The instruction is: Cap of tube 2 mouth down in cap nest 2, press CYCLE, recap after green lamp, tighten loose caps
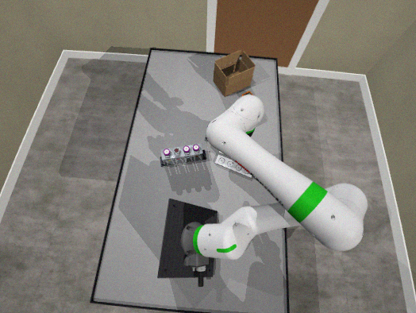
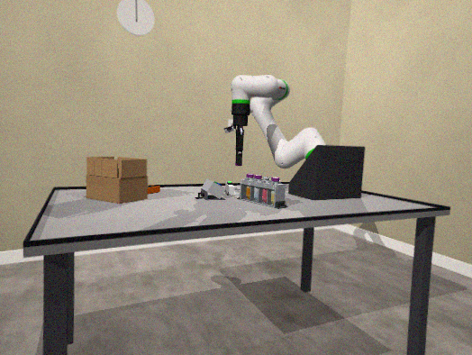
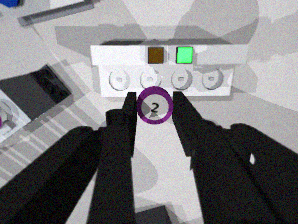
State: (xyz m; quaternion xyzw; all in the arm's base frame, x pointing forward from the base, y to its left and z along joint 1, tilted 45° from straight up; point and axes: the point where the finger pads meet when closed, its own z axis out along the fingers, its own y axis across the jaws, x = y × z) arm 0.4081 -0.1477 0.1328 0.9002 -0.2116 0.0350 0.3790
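My hand is 30 mm short of the cap 1, 350 mm to the right of it and 70 mm above it. Also, from my hand: green key: 160 mm ahead, 60 mm to the left, 120 mm below; then purple cap marked 2: 30 mm below; then cap 4: 50 mm ahead, 190 mm to the left, 70 mm below.
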